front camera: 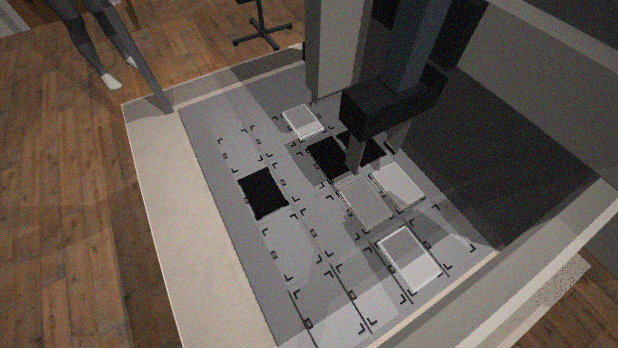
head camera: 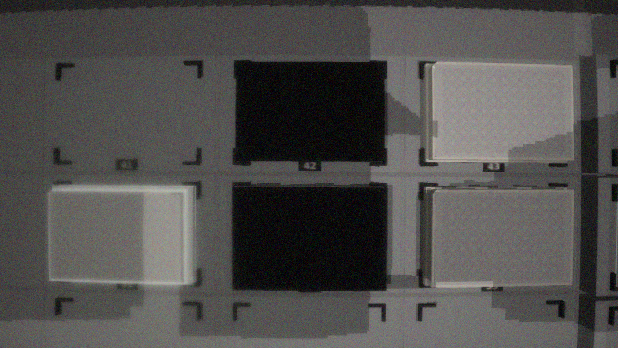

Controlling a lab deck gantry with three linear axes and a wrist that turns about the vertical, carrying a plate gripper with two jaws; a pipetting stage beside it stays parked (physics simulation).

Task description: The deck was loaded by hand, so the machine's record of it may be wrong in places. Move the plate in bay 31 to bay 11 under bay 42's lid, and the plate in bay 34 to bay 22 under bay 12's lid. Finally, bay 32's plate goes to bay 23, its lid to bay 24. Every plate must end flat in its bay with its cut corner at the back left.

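Frame: origin at the robot's base, x left, y ahead, z down, level; centimetres.
Seen in the pictures: gripper, fingertip midpoint: (front camera: 371, 158); robot's base at its link origin: (front camera: 218, 141).
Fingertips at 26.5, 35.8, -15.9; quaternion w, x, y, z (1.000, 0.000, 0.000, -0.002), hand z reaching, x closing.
Pixels of each thing's top centre, then the offset from my fingertips to it, as dx, dy, dz. Level surfaces: height alone.
- black-topped piece at its top centre: (head camera: 309, 239) (front camera: 330, 156) -0.8, -13.0, +14.2
- pale piece at its top centre: (head camera: 504, 111) (front camera: 397, 183) +9.9, +3.4, +14.5
- deck at its surface level: dz +15.9
The pale plate (front camera: 302, 121) (head camera: 117, 235) lies in bay 31. A pale plate (front camera: 410, 259) lies in bay 34. A black lid (front camera: 371, 151) (head camera: 310, 111) lies flat in bay 42. A black-topped piece (front camera: 329, 157) (head camera: 310, 237) lies in bay 32; whether plate and lid are stacked there cannot be told. A black lid (front camera: 263, 193) lies in bay 12. My gripper (front camera: 374, 162) is open and empty, its jaws apart above bays 32 and 42; it does not show in the head view. Cut corners are too unclear to tell.
A pale piece (front camera: 398, 185) (head camera: 502, 112) lies in bay 43, another (front camera: 365, 203) (head camera: 502, 237) in bay 33. A pale column (front camera: 334, 47) stands behind the gripper. Raised walls edge the deck (front camera: 200, 130). Corner marks outline the bays.
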